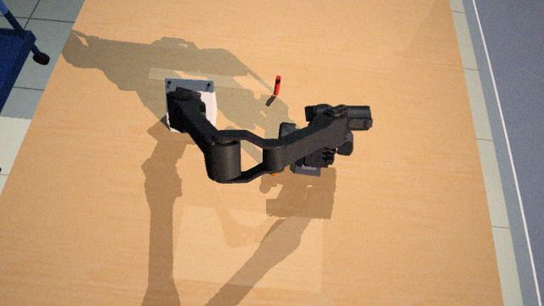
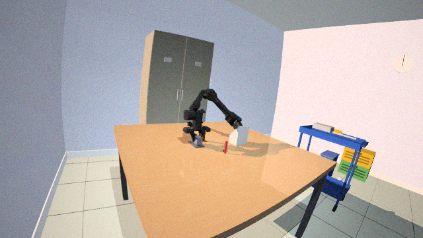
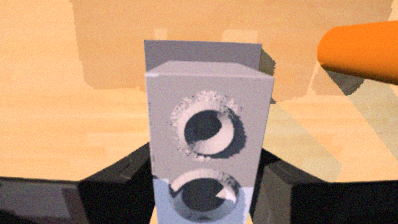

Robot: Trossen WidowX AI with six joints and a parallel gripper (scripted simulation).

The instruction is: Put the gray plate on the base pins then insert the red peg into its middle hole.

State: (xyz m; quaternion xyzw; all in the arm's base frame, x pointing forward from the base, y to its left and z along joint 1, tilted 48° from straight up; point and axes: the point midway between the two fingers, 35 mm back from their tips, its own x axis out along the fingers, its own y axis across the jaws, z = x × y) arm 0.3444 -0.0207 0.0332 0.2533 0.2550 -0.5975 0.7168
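Now: the base 10 mm below my gripper tip. From my gripper tip the other things lie so: orange cylinder: 90 mm behind, 60 mm to the right, 20 mm above; then gray plate: 30 mm above; then red peg: 120 mm behind, 180 mm to the left, 20 mm above.
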